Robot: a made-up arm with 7 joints. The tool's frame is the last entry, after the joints. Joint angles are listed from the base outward.
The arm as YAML. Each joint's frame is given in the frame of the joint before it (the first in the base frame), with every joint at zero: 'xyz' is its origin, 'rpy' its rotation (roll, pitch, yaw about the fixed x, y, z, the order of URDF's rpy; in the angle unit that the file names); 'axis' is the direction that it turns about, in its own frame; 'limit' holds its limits. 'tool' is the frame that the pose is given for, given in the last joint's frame.
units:
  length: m
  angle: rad
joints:
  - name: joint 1
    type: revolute
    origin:
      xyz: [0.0, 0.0, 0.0]
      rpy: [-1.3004, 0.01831, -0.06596]
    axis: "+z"
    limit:
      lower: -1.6
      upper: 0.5
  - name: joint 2
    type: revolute
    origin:
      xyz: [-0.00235, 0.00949, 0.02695]
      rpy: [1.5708, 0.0, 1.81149]
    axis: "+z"
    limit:
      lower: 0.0
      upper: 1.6
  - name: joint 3
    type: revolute
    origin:
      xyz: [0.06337, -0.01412, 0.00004]
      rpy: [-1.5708, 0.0, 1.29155]
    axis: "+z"
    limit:
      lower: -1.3
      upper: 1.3
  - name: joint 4
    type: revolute
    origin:
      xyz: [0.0, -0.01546, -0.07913]
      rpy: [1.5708, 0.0, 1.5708]
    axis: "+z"
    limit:
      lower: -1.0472
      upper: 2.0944
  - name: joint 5
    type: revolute
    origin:
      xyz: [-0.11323, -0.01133, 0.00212]
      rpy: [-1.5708, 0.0, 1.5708]
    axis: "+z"
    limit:
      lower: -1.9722
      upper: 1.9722
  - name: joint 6
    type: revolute
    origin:
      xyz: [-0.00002, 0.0, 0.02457]
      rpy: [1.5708, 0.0, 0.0]
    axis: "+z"
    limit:
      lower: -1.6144
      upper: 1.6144
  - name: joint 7
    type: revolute
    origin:
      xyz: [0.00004, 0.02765, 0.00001]
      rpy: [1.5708, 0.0, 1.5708]
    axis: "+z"
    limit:
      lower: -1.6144
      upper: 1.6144
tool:
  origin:
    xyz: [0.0, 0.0, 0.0]
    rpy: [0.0, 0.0, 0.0]
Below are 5 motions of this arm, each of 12 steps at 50 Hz.
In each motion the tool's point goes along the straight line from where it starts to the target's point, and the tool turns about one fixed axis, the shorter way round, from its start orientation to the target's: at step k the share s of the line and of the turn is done. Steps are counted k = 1, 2, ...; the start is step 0. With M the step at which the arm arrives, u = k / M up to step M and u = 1 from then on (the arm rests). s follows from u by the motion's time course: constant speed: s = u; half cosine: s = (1 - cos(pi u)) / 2; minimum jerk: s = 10 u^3 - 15 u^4 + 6 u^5.
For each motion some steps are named. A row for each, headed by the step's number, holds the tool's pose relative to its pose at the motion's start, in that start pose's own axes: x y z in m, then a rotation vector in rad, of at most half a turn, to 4 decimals.
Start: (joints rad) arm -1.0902 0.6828 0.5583 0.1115 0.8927 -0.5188 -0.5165
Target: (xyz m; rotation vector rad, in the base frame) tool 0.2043 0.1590 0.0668 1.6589 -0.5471 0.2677
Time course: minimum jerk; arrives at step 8
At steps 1, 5, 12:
1: -0.0002 -0.0001 -0.0002 0.0017 0.0012 -0.0009
5: -0.0072 -0.0029 -0.0080 0.0754 0.0520 -0.0415
12: -0.0099 -0.0041 -0.0110 0.1040 0.0717 -0.0573

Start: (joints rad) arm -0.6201 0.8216 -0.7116 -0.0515 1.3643 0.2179 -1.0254
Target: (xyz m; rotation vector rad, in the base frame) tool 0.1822 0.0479 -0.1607 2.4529 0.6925 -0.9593
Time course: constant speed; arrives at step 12
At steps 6, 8, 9, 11, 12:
6: 0.0077 -0.0198 0.0103 0.0931 0.0012 -0.0468
8: 0.0103 -0.0263 0.0137 0.1241 0.0016 -0.0624
9: 0.0116 -0.0296 0.0154 0.1396 0.0018 -0.0702
11: 0.0142 -0.0362 0.0189 0.1707 0.0022 -0.0858
12: 0.0155 -0.0395 0.0206 0.1862 0.0024 -0.0936

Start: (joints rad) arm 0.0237 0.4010 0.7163 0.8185 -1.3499 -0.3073 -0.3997
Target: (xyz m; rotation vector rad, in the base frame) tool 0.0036 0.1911 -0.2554 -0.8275 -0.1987 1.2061
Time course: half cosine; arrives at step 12
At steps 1, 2, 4, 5, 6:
1: -0.0005 0.0003 -0.0004 -0.0015 -0.0006 0.0034
2: -0.0019 0.0014 -0.0016 -0.0059 -0.0022 0.0134
4: -0.0069 0.0051 -0.0059 -0.0220 -0.0081 0.0500
5: -0.0103 0.0075 -0.0087 -0.0326 -0.0120 0.0742
6: -0.0139 0.0102 -0.0117 -0.0440 -0.0162 0.1001

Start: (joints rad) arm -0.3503 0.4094 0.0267 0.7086 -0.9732 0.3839 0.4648
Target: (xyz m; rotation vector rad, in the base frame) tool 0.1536 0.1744 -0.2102 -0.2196 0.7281 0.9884
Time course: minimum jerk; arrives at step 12
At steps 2, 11, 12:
2: -0.0001 0.0016 0.0014 -0.0022 -0.0113 0.0098
11: -0.0033 0.0458 0.0403 -0.0628 -0.3170 0.2748
12: -0.0033 0.0461 0.0405 -0.0631 -0.3187 0.2762

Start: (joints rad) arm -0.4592 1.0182 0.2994 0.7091 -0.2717 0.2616 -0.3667
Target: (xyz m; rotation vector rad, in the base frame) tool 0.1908 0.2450 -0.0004 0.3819 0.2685 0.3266
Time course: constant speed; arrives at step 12
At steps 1, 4, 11, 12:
1: -0.0019 0.0017 0.0064 -0.0027 -0.0183 0.0049
4: -0.0076 0.0068 0.0257 -0.0109 -0.0733 0.0198
11: -0.0209 0.0186 0.0707 -0.0300 -0.2015 0.0544
12: -0.0228 0.0203 0.0771 -0.0327 -0.2198 0.0594

